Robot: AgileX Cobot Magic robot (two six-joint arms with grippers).
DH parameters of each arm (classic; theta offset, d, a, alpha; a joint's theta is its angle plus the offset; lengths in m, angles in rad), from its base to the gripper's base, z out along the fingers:
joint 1: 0 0.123 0 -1.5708
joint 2: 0.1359 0 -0.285 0
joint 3: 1.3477 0 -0.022 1.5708
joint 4: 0 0.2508 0 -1.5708
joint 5: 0 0 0.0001 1.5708
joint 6: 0 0.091 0 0
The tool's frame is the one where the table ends.
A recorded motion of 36 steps. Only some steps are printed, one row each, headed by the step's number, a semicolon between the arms.
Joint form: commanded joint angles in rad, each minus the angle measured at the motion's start. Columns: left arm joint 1, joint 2, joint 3, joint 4, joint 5, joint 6; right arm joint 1, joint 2, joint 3, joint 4, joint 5, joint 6.
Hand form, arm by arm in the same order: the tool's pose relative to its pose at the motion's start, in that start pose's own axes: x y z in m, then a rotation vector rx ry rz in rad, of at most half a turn. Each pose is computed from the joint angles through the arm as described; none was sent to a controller.
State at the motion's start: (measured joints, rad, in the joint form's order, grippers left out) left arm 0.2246 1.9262 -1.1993 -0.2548 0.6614 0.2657; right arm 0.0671 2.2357 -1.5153 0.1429 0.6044 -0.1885
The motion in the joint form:
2: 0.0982 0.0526 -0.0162 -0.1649 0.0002 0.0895; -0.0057 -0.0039 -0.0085 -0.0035 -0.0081 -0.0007
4: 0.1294 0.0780 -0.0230 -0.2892 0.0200 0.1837; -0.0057 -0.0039 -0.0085 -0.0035 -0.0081 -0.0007
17: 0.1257 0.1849 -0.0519 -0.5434 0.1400 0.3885; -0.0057 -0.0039 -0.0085 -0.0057 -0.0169 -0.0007
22: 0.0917 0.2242 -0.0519 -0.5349 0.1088 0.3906; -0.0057 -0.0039 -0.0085 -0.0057 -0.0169 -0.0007
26: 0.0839 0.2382 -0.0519 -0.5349 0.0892 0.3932; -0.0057 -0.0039 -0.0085 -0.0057 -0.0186 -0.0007
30: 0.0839 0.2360 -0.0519 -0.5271 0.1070 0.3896; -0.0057 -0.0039 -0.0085 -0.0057 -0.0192 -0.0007
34: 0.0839 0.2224 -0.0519 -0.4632 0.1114 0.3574; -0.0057 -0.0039 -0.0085 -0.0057 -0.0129 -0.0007
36: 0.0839 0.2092 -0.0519 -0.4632 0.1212 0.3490; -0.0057 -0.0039 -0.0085 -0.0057 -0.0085 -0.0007
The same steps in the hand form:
2: -0.0011 0.0309 0.0105 0.0699 -0.0132 -0.1405; -0.0036 -0.0029 -0.0032 0.0063 -0.0202 0.0008
4: -0.0016 0.0372 0.0159 0.1404 -0.0196 -0.1774; -0.0036 -0.0029 -0.0032 0.0063 -0.0202 0.0008
17: -0.0002 0.0236 0.0462 0.3582 0.0463 -0.1824; -0.0044 -0.0031 -0.0032 0.0092 -0.0286 -0.0011
22: 0.0028 0.0146 0.0633 0.3447 0.0739 -0.1596; -0.0044 -0.0031 -0.0032 0.0092 -0.0286 -0.0011
26: 0.0035 0.0134 0.0693 0.3346 0.0747 -0.1567; -0.0045 -0.0031 -0.0032 0.0095 -0.0303 -0.0011
30: 0.0047 0.0126 0.0682 0.3424 0.0889 -0.1513; -0.0046 -0.0032 -0.0032 0.0096 -0.0309 -0.0011
34: 0.0059 0.0145 0.0639 0.3110 0.1058 -0.1266; -0.0040 -0.0030 -0.0032 0.0085 -0.0247 -0.0010
36: 0.0047 0.0133 0.0589 0.3156 0.1022 -0.1298; -0.0036 -0.0030 -0.0032 0.0076 -0.0204 -0.0010

